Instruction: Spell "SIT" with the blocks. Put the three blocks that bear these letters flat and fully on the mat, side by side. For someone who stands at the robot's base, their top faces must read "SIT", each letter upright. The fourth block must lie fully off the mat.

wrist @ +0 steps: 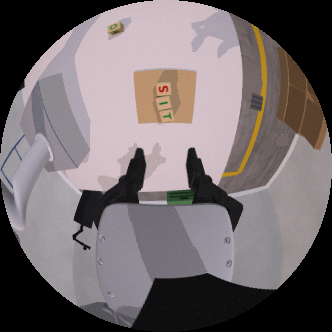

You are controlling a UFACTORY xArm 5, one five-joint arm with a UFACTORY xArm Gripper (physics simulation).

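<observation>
My gripper (pixel 165 155) is open and empty, with its fingertips below the mat's lower edge in the wrist view. The tan mat (pixel 145 82) lies at the middle of the view. The red S block (pixel 163 89), the green I block (pixel 163 103) and the green T block (pixel 166 116) form a slightly crooked column on it, S at the top and T at the bottom. Each letter is turned about a quarter turn, its top to the right. The T block is very close to the mat's lower edge. The fourth block (pixel 115 28), with a green O-like letter, lies off the mat, at the upper left.
A grey box-like structure (pixel 65 120) stands at the left, with a pale cylindrical part (pixel 32 170) beside it. A yellow line (pixel 263 65) runs along the grey strip on the right. Brown boxes (pixel 300 100) are at the far right. A green board (pixel 180 197) shows between the gripper's fingers.
</observation>
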